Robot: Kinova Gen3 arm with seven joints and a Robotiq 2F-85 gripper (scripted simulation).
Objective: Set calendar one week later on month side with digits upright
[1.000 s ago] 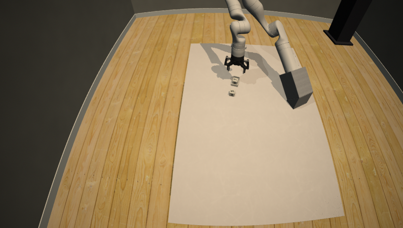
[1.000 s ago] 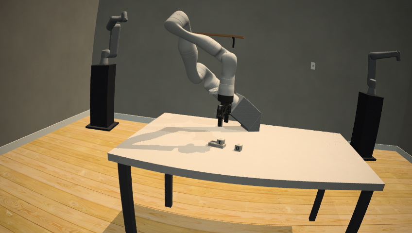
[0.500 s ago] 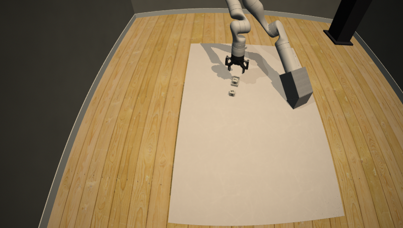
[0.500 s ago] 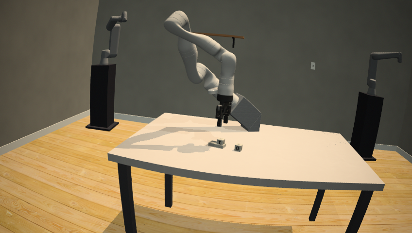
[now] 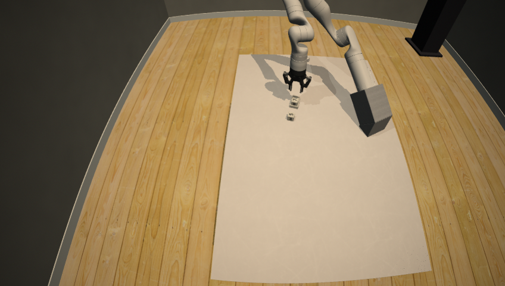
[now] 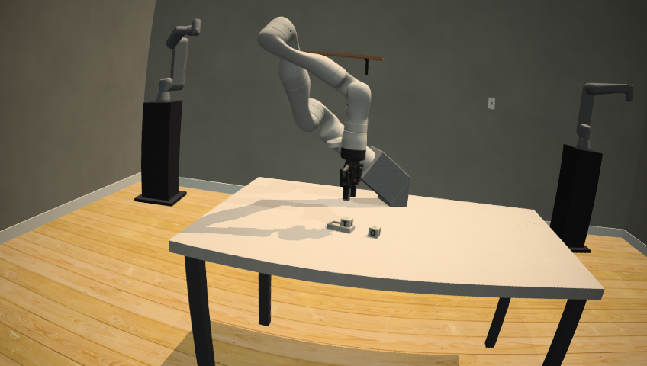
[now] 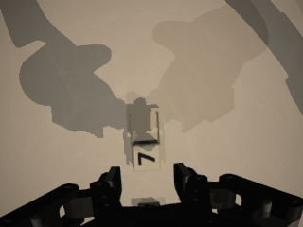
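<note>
Now: hand 9 cm above the white digit cube. The rest, counted from my hand: white calendar tray 11 cm below, 2 cm to the right, 1 cm behind.
</note>
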